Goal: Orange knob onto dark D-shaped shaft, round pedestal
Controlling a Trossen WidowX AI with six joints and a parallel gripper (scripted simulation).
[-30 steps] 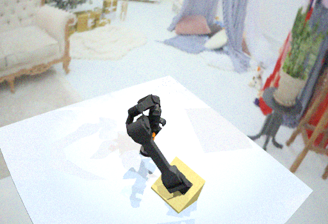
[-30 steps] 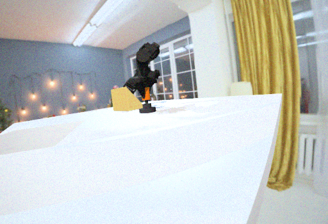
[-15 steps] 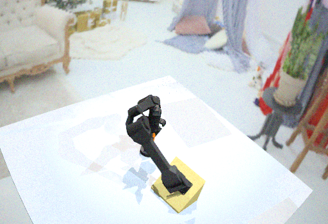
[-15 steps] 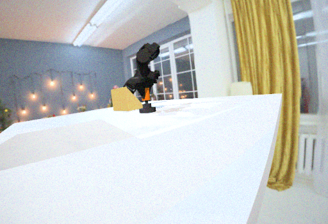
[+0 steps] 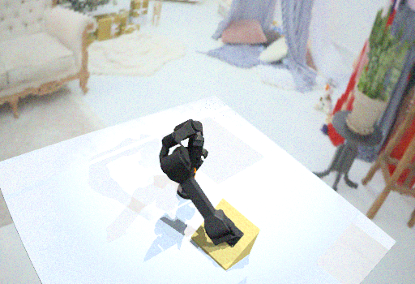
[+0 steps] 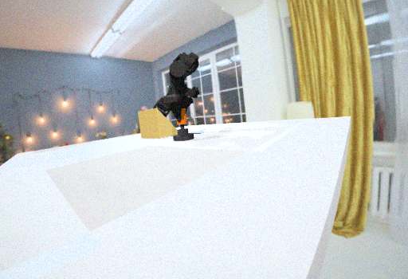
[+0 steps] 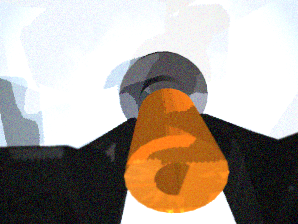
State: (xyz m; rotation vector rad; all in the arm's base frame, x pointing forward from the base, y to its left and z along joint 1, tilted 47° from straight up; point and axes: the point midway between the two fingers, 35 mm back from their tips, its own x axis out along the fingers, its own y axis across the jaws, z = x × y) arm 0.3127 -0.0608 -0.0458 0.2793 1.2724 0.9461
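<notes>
Right now my gripper tip is 2 cm below the orange knob. Also, from my gripper tip: pedestal: 4 cm below.
</notes>
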